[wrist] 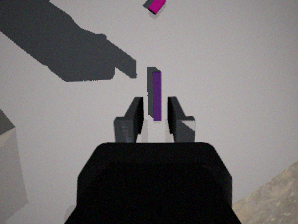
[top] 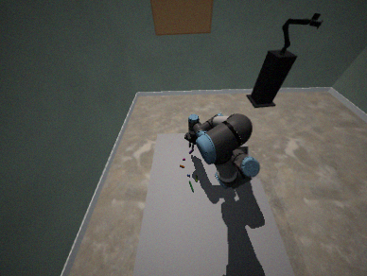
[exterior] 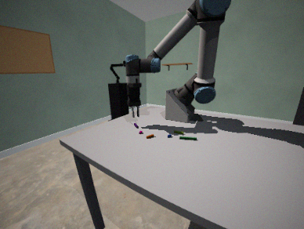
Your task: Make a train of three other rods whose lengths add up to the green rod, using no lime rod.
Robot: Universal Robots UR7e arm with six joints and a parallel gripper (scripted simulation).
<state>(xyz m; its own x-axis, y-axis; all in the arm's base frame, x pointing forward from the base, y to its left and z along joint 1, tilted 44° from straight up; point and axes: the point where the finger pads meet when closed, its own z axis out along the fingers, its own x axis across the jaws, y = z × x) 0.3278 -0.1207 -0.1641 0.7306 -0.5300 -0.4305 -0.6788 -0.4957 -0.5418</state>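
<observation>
The purple rod lies 7 cm below my hand. Also, from my hand: lime rod: 1 cm behind, 26 cm to the left, 7 cm below; then magenta rod: 8 cm ahead, 8 cm to the left, 7 cm below; then orange rod: 10 cm ahead, 14 cm to the left, 7 cm below.
</observation>
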